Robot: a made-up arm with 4 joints.
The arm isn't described. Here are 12 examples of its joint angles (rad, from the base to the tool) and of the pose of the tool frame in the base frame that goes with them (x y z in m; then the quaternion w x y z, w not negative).
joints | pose
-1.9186 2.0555 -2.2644 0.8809 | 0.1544 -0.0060 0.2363 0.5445 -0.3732 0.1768 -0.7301
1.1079 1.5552 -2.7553 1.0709 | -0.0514 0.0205 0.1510 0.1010 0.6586 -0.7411 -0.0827
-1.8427 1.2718 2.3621 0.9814 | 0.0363 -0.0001 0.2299 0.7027 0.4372 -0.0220 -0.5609
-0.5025 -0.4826 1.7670 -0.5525 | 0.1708 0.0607 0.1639 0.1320 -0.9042 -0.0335 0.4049
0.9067 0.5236 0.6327 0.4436 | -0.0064 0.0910 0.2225 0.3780 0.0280 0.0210 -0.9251
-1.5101 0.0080 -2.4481 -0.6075 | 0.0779 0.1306 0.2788 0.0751 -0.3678 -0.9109 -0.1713
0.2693 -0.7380 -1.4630 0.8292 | 0.0910 0.0748 0.0459 0.2678 -0.3283 -0.8913 -0.1612
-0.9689 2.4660 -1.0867 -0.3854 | 0.0443 -0.0724 0.1706 0.3235 0.4589 -0.3124 0.7663
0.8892 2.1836 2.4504 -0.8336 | -0.1048 -0.0220 0.2343 0.2705 0.0677 -0.9097 0.3078
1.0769 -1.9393 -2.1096 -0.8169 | 0.0470 -0.0944 0.0539 0.3915 -0.8800 0.2499 -0.0994
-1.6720 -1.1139 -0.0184 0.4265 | 0.0919 0.0627 0.3698 0.5573 -0.4772 0.3500 0.5824
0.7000 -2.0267 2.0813 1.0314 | 0.0942 -0.0324 0.1497 0.7910 -0.1018 0.2699 0.5396
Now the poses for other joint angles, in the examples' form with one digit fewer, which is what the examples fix.
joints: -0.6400 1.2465 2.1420 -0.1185
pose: 0.035 0.031 0.130 0.464 0.472 0.597 -0.454
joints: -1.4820 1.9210 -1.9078 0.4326
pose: 0.127 -0.030 0.153 0.310 -0.446 0.534 -0.648
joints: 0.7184 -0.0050 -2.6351 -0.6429
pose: 0.051 0.134 0.128 0.812 -0.368 -0.317 0.325
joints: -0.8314 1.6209 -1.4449 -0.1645
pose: 0.016 -0.007 0.136 0.250 0.485 -0.702 0.458
